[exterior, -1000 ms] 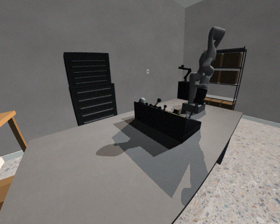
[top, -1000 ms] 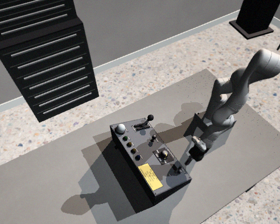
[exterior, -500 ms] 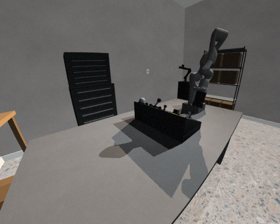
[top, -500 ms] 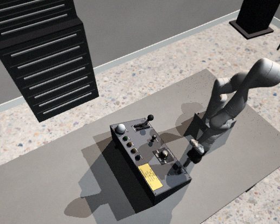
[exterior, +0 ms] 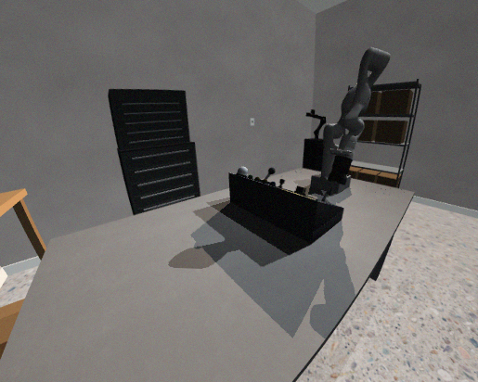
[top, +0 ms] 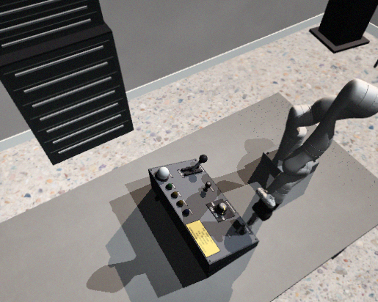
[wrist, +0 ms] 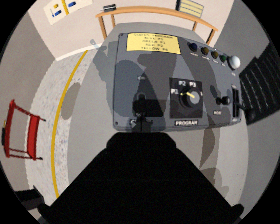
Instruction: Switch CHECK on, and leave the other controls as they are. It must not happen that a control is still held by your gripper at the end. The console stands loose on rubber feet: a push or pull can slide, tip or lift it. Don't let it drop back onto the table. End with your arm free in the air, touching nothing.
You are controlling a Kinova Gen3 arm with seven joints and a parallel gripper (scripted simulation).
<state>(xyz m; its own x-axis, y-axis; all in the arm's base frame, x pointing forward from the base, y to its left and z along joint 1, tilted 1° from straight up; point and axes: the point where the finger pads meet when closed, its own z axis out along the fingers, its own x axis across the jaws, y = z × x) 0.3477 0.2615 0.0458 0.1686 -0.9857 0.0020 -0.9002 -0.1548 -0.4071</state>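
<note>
My gripper is now 6 cm short of the small switch, 1 cm to the right of it and 1 cm above it. The rest, counted from my hand: dark console 12 cm ahead, 16 cm to the right, 3 cm below; then ball-topped lever 9 cm ahead, 35 cm to the right.
</note>
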